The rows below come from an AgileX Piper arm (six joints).
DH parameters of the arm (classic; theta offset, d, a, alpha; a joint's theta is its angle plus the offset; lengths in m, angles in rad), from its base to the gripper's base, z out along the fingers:
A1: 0 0.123 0 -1.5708
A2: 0.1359 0 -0.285 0
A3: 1.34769 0 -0.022 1.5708
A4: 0 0.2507 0 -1.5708
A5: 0 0 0 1.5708
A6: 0 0.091 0 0
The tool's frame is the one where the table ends.
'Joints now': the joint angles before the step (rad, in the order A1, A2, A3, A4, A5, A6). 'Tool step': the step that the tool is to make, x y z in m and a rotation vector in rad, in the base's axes. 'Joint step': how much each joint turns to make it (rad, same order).
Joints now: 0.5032 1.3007 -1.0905 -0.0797 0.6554 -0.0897
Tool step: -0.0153 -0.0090 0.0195 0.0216 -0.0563 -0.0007
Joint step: 0.0003 -0.0761 -0.0002 -0.0084 0.0166 0.0004
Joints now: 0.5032 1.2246 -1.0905 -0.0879 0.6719 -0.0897
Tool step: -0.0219 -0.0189 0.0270 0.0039 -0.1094 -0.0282
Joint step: -0.0077 -0.1122 0.0000 -0.0715 0.0166 0.0288
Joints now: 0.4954 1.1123 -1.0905 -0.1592 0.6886 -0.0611
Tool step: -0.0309 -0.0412 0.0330 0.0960 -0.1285 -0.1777
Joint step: -0.0844 -0.1596 0.0001 -0.0960 0.0218 0.1465
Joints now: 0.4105 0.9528 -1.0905 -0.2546 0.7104 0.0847
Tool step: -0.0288 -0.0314 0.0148 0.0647 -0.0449 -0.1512
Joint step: -0.0983 -0.1134 -0.0011 -0.0242 0.0646 0.0710
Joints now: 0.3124 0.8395 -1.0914 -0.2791 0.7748 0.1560
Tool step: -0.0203 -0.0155 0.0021 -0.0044 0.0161 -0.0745
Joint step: -0.0534 -0.0644 0.0013 -0.0044 0.0821 -0.0043
